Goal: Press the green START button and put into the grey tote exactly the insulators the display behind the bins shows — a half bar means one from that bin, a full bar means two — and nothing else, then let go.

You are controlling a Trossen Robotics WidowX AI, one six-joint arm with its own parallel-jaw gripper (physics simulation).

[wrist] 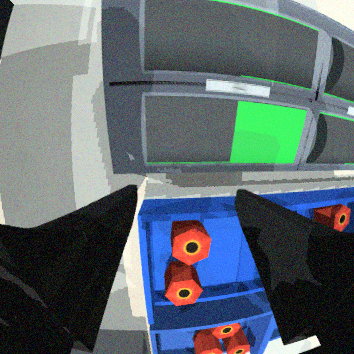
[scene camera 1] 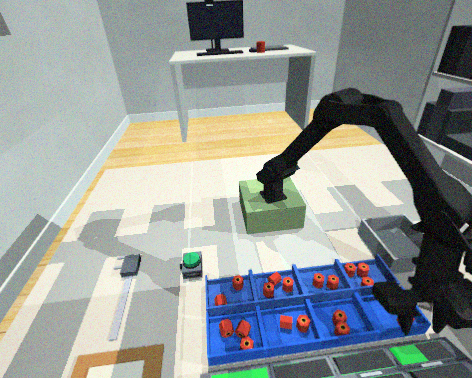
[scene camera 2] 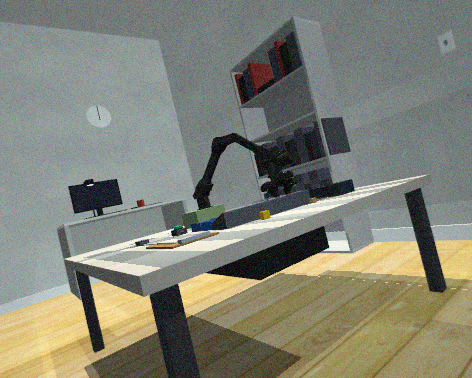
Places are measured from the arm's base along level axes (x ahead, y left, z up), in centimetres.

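Pixels of known places: gripper, between the fingertips: [wrist: 187, 194] [scene camera 1: 420, 332]; arm's base, origin of its link: [scene camera 1: 273, 195] [scene camera 2: 204, 208].
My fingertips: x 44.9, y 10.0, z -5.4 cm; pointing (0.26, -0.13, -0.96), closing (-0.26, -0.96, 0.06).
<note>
Ahead of a thing's pixels: the offset from my fingertips to its top centre. "spot": to the spot under its first point.
My gripper [scene camera 1: 423, 328] [scene camera 2: 278, 192] [wrist: 187, 194] is open and empty, above the blue bins' corner compartment. In the wrist view, one red insulator {dz +0.1, dx -3.4, dy +0.4 cm} [wrist: 191, 244] and another red insulator {dz +0.1, dx -7.0, dy +1.6 cm} [wrist: 183, 286] lie in that compartment, below and between the fingers. The blue bins [scene camera 1: 280, 348] [wrist: 200, 205] hold more red insulators in their other compartments. The display [scene camera 1: 295, 370] [wrist: 122, 127] shows a half-width green bar {dz +1.7, dx +3.2, dy -3.3 cm} [scene camera 1: 409, 354] [wrist: 270, 132] at the corner bin; another green bar {spot: dz +1.6, dx -4.0, dy -34.7 cm} [scene camera 1: 240, 374] is partly cut off. The grey tote {dz +2.5, dx -20.4, dy +14.8 cm} [scene camera 1: 378, 251] shows no insulator in its visible part. The green START button {dz +1.1, dx -33.2, dy -37.9 cm} [scene camera 1: 191, 259] [scene camera 2: 178, 228] stands left of the bins.
The green block [scene camera 1: 275, 219] under the arm's base stands behind the bins. A caliper-like tool {spot: dz -2.6, dx -27.9, dy -55.5 cm} [scene camera 1: 121, 305] and a brown frame {spot: dz -2.3, dx -13.7, dy -48.8 cm} [scene camera 1: 155, 357] lie at the left. A small yellow block {dz -0.2, dx +10.7, dy -30.9 cm} [scene camera 2: 265, 214] lies in front of the display's back. The arm hides part of the tote.
</note>
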